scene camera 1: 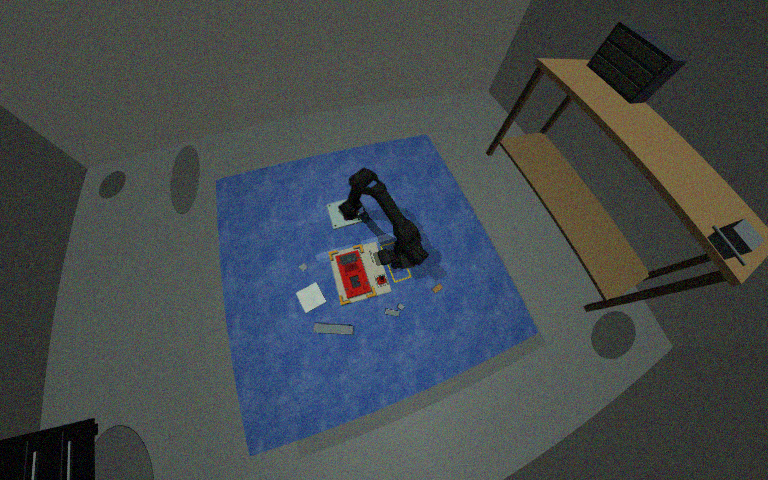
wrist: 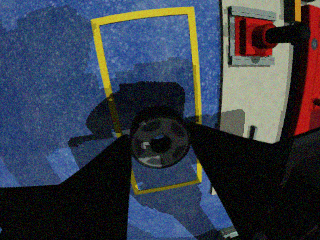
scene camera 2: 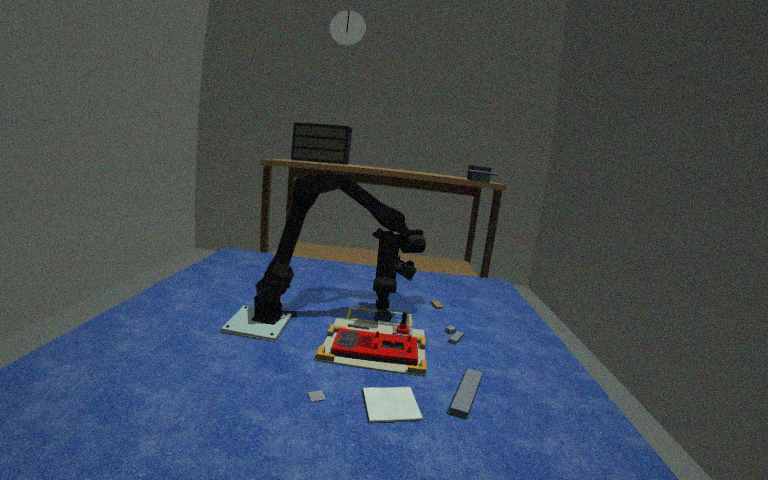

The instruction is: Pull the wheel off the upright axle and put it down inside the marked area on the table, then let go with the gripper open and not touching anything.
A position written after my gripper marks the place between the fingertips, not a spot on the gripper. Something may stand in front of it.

Observation:
My gripper [scene camera 2: 383, 303] carries a dark round wheel [wrist: 155, 121]. I also see a red fixture [scene camera 1: 353, 276], an axle [wrist: 254, 37] and a grey bar [scene camera 2: 461, 405].
My gripper also shows in the wrist view [wrist: 158, 134]. The wrist view misses the grey bar: it is out of frame.

